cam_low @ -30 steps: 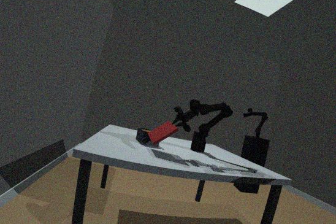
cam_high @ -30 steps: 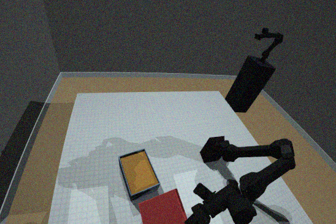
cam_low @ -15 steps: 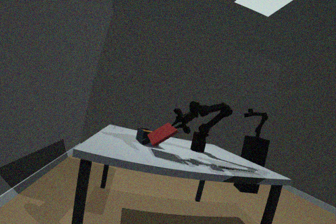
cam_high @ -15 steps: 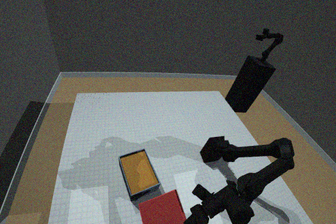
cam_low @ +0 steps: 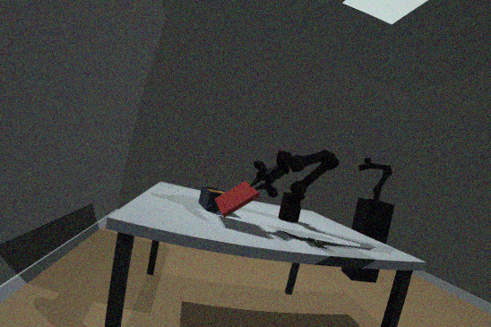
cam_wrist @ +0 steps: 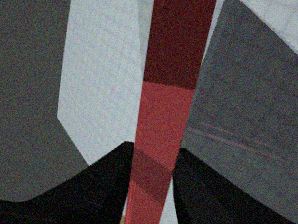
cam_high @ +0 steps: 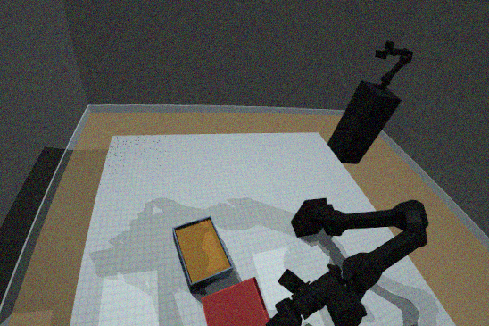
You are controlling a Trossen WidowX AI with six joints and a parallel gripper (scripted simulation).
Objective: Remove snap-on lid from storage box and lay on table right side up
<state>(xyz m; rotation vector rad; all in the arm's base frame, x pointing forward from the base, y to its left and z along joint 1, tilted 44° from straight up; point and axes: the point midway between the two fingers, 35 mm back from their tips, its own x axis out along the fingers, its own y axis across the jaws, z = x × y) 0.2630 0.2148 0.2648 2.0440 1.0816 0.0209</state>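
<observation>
The red lid is 60 mm ahead of my gripper tip, 10 mm to the left of it and 50 mm below it. Also, from my gripper tip: storage box (160 mm ahead, 240 mm to the right, 120 mm below).
</observation>
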